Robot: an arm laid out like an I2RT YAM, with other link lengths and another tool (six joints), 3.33 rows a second.
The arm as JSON. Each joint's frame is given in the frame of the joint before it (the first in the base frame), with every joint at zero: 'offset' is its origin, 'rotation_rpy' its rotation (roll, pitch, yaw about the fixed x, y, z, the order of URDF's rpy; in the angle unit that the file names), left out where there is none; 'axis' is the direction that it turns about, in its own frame. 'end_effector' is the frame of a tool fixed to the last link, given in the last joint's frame.
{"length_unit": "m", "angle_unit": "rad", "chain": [
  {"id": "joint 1", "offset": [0.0, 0.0, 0.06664], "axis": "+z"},
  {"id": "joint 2", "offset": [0.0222, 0.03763, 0.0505], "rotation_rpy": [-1.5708, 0.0, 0.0], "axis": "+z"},
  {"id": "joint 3", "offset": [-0.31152, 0.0, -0.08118], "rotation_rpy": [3.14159, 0.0, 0.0], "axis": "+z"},
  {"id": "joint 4", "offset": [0.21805, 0.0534, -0.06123], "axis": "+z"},
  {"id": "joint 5", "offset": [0.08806, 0.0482, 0.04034], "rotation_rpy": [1.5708, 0.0, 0.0], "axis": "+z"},
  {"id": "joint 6", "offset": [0.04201, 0.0, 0.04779], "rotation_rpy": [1.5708, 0.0, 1.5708], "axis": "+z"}
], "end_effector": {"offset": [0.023, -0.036, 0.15], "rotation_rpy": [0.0, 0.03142, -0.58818]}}
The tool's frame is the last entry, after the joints.
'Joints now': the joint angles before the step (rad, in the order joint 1, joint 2, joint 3, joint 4, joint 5, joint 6). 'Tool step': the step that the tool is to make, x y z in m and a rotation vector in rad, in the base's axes. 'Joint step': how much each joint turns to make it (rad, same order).
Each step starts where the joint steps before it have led.
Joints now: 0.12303 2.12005 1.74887 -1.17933 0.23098 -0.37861
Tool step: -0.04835 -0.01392 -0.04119 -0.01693 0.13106 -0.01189
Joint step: -0.01908 -0.01335 -0.19378 0.04996 0.00230 -0.00725
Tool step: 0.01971 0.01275 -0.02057 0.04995 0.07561 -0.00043
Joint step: -0.00075 0.14764 0.18770 -0.10834 -0.05684 -0.00877
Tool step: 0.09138 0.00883 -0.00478 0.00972 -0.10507 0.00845
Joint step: -0.00115 0.25138 0.48140 -0.12282 0.00228 -0.00953
